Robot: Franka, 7 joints.
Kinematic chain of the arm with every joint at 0, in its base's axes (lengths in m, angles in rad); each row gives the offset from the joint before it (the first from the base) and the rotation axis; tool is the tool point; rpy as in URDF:
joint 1: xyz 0 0 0.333 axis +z
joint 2: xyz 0 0 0 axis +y
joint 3: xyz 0 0 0.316 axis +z
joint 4: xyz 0.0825 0 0 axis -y
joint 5: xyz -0.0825 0 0.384 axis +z
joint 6: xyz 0 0 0 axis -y
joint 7: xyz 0.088 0 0 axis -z
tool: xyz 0 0 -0.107 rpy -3.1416 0 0
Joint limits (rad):
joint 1: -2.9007..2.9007
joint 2: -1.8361..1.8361
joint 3: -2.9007..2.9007
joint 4: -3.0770..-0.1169
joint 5: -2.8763..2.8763
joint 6: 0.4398..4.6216
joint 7: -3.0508..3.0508
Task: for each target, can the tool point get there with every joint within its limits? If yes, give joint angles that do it. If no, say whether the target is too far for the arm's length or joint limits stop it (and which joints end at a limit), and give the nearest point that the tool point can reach.
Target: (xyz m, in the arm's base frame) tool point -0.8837 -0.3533 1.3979
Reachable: no: too far | nearest point -0.5308 -0.2122 0.9727 | short by 0.570 m
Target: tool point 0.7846 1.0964 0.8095
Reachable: no: too far | nearest point 0.4707 0.6578 0.6189 | short by 0.572 m
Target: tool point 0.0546 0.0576 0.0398
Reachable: yes | joints 2.4307 1.5129 0.2058 -2.8021 -1.4421 0.8539 1.3032
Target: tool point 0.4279 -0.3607 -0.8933
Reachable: no: too far | nearest point 0.3187 -0.2687 -0.3437 | short by 0.568 m
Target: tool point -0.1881 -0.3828 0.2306
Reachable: yes | joints 2.2267 -0.8675 2.3296 -2.5806 1.0200 4.0610 -0.9438
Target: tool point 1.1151 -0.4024 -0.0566
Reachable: no: too far | nearest point 0.7666 -0.2766 0.0652 | short by 0.390 m
